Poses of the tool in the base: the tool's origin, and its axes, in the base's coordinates. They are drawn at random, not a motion.
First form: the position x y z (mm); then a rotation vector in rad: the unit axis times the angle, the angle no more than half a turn.
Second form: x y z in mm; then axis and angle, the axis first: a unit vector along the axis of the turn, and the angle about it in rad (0 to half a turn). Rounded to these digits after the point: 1 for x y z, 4 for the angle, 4 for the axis.
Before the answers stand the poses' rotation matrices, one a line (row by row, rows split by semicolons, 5 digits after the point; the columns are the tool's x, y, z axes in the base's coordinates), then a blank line. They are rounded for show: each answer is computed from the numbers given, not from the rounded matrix.
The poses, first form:
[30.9 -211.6 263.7 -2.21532 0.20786 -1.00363]
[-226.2 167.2 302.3 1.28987 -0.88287 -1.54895]
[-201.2 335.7 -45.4 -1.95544 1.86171 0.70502]
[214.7 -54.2 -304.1 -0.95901 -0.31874 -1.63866]
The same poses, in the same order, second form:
0.68892 0.12873 0.71332; -0.40145 -0.75162 0.52336; 0.60351 -0.64692 -0.46612
-0.04303 0.19519 -0.97982; -0.94253 -0.33319 -0.02499; -0.33135 0.92243 0.19831
0.01317 -0.99341 -0.11382; -0.81962 -0.07593 0.56786; -0.57276 0.08582 -0.81522
-0.01281 0.90934 0.41586; -0.68716 -0.31013 0.65699; 0.72640 -0.27734 0.62883

[30.9 -211.6 263.7 -0.9076 0.0852 -0.4112 2.4409]
[-226.2 167.2 302.3 0.5862 -0.4012 -0.7039 2.2006]
[-201.2 335.7 -45.4 -0.7008 0.6672 0.2527 2.7905]
[214.7 -54.2 -304.1 -0.4981 -0.1656 -0.8512 1.9252]

